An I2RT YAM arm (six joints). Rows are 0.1 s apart.
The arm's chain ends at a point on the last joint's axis. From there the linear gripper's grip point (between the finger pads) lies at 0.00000 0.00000 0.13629 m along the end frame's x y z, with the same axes.
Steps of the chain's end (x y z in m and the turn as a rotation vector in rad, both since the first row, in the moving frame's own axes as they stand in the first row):
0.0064 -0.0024 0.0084 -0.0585 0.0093 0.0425
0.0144 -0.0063 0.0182 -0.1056 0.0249 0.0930
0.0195 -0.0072 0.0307 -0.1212 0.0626 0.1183
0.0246 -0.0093 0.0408 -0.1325 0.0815 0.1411
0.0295 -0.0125 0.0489 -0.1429 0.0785 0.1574
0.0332 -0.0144 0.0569 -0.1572 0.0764 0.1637
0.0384 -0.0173 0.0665 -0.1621 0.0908 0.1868
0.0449 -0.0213 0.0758 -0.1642 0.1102 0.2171
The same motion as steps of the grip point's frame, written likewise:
0.0075 0.0056 0.0082 -0.0585 0.0093 0.0425
0.0171 0.0082 0.0174 -0.1056 0.0249 0.0930
0.0270 0.0097 0.0294 -0.1212 0.0626 0.1183
0.0344 0.0094 0.0392 -0.1325 0.0815 0.1411
0.0386 0.0076 0.0471 -0.1429 0.0785 0.1574
0.0418 0.0077 0.0548 -0.1572 0.0764 0.1637
0.0486 0.0057 0.0642 -0.1621 0.0908 0.1868
0.0573 0.0024 0.0732 -0.1642 0.1102 0.2171

